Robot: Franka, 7 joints.
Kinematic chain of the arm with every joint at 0, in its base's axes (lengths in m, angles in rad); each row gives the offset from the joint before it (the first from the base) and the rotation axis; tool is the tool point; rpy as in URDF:
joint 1: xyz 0 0 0.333 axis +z
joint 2: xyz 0 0 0 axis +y
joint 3: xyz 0 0 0.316 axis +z
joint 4: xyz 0.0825 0 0 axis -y
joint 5: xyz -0.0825 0 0.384 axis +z
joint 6: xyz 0 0 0 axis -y
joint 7: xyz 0.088 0 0 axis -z
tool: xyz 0 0 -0.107 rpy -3.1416 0 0
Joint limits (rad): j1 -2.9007..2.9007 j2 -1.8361..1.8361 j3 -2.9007..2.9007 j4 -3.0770..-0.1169 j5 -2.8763..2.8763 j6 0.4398..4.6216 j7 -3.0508..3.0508
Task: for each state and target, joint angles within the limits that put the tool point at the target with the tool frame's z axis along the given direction. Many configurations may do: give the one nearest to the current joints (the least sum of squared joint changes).
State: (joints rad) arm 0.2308 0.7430 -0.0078 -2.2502 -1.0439 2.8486 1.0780
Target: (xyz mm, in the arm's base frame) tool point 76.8 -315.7 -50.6 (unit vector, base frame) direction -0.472 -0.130 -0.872
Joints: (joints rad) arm -0.4551 1.1803 -0.7009 -2.4570 -0.9426 3.3687 1.0780
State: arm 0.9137 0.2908 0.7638 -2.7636 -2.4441 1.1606 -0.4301
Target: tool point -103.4 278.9 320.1 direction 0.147 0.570 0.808
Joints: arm 1.2839 -0.1302 1.0405 -3.0682 -2.1922 0.8007 -0.4301
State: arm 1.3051 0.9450 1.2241 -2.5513 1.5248 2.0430 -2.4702
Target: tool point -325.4 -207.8 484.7 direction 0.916 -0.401 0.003
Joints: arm 1.7770 0.8150 1.8934 -2.3129 0.7072 1.3776 -2.4702
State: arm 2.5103 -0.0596 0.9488 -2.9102 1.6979 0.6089 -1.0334
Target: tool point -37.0 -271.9 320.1 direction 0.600 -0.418 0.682
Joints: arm 2.9007 -0.4667 1.2898 -3.0746 2.1339 0.4444 -1.0334
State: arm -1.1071 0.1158 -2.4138 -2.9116 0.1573 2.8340 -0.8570
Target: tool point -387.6 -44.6 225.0 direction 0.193 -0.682 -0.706
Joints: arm -0.9316 -0.0294 -2.1874 -2.6177 0.9233 2.1471 -0.8570
